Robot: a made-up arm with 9 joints.
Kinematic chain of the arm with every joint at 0, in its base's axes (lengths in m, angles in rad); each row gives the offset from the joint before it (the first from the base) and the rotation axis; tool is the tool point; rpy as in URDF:
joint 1: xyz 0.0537 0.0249 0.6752 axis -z
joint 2: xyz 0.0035 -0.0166 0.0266 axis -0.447 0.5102 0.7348
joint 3: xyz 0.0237 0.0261 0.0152 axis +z
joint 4: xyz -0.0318 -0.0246 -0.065 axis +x
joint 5: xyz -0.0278 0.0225 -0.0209 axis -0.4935 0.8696 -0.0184
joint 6: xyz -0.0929 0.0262 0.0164 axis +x
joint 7: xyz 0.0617 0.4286 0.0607 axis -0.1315 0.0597 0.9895
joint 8: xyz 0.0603 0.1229 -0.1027 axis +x
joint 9: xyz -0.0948 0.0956 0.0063 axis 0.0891 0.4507 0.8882
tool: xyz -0.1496 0.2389 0.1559 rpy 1.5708 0 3.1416
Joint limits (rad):
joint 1: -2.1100..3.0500
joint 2: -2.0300..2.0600
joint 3: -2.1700..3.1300
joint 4: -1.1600..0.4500
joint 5: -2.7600..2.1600
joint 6: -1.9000..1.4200
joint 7: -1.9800..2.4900
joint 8: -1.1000..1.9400
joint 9: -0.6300..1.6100
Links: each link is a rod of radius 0.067 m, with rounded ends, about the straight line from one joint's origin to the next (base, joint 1, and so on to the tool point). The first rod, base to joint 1, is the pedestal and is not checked.
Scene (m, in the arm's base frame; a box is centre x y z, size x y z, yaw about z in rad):
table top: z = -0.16
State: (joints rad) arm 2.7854 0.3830 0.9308 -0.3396 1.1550 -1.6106 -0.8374 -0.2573 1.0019
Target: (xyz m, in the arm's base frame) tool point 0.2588 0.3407 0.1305
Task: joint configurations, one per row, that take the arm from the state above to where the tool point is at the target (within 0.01 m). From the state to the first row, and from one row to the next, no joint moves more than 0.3 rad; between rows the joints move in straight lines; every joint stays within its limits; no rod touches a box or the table.
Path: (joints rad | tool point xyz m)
1: 2.7902 0.1888 0.9068 -0.3098 0.9973 -1.5754 -0.7901 -0.0222 1.2046 | -0.0161 0.7382 0.2440
2: 2.7951 -0.0053 0.8827 -0.2800 0.8396 -1.5401 -0.7427 0.2130 1.4073 | 0.1679 0.5562 0.1493
3: 2.7999 -0.1995 0.8587 -0.2502 0.6819 -1.5049 -0.6954 0.4481 1.6100 | 0.2588 0.3407 0.1305

